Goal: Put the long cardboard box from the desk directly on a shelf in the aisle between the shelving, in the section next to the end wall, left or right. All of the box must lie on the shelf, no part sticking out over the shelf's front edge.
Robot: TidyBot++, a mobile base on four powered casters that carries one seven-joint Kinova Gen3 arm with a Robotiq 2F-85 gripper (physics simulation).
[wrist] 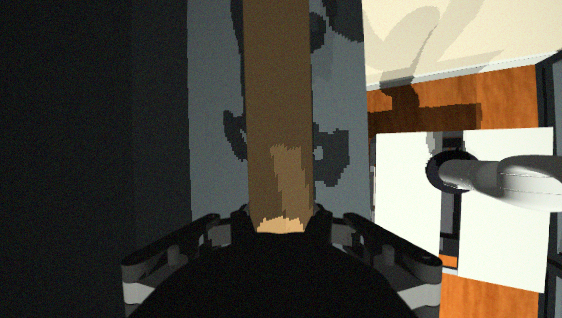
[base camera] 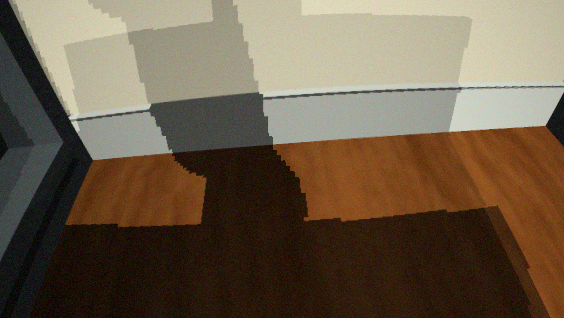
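Seen in the pictures: gripper, between the fingertips: (wrist: 281, 208); arm's base, origin of its link: (wrist: 454, 172).
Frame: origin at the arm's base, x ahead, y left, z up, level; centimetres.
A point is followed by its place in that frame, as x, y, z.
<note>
The long cardboard box (wrist: 277, 100) {9.7, 38.9, 66.5} runs up the middle of the wrist view, its near end between the fingers. My gripper (wrist: 281, 208) {0.1, 40.4, 62.3} is shut on this box. A grey-blue shelf (wrist: 212, 100) {14.0, 53.4, 59.4} shows below and on both sides of the box. The shelf's front edge is to the right, and the visible part of the box lies inside that edge. Finger shadows fall on the shelf beside the box. Whether the box touches the shelf I cannot tell. Its far end is cut off by the top of the wrist view. The box does not show in the base view.
The end wall (base camera: 370, 50) {50.4, -11.1, -25.2} (wrist: 480, 30) {50.3, -7.7, -1.4} rises ahead with a pale baseboard (base camera: 360, 112) {49.1, -10.2, -34.6}. Dark shelving (base camera: 72, 165) {42.4, 33.8, -35.9} stands close on the left; another unit (base camera: 558, 117) {48.9, -47.5, -36.4} (wrist: 545, 95) {34.0, -48.1, -35.7} shows at the right. The white mobile base (wrist: 405, 200) {-12.2, 14.3, -1.4} and arm (wrist: 530, 182) {0.8, 2.8, 32.2} are on the aisle side. Shadows cover the wooden floor (base camera: 380, 170) {42.0, -12.4, -39.7}.
</note>
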